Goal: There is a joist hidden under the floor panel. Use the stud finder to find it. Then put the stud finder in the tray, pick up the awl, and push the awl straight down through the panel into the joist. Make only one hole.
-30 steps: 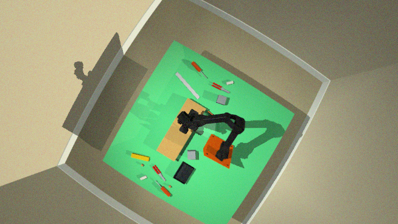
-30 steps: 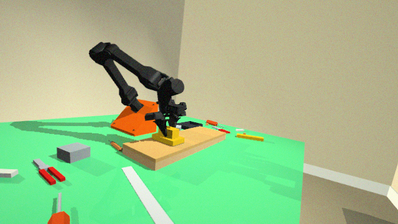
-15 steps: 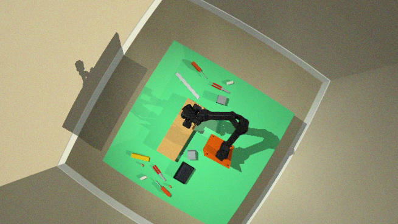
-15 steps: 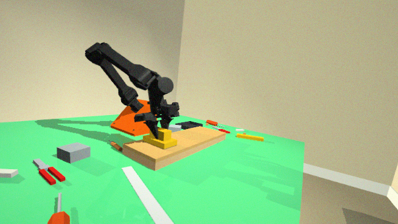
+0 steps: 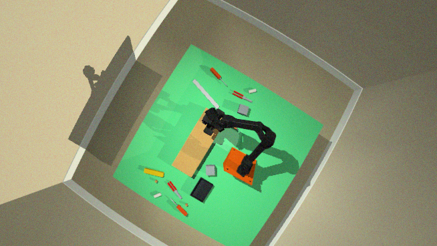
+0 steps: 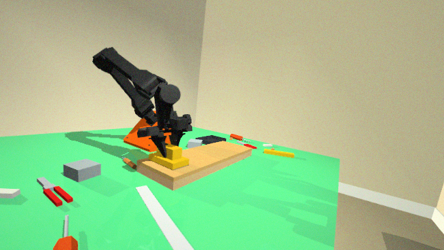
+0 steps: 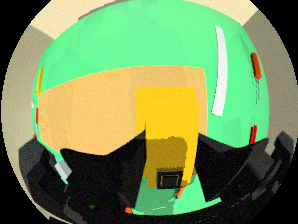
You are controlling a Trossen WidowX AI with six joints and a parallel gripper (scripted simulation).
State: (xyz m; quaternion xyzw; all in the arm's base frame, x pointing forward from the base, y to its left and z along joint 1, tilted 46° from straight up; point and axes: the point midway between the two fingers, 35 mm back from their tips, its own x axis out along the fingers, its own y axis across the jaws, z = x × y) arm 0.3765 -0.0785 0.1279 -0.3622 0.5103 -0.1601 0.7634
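Right now my gripper tip is 48 cm to the right of the dark tray, 27 cm past it and 5 cm above it. Also, from my gripper tip: yellow stud finder (2 cm behind, 2 cm above); then awl (18 cm behind, 7 cm to the right, 6 cm below); then white ruler (18 cm ahead, 14 cm to the right, 6 cm below).
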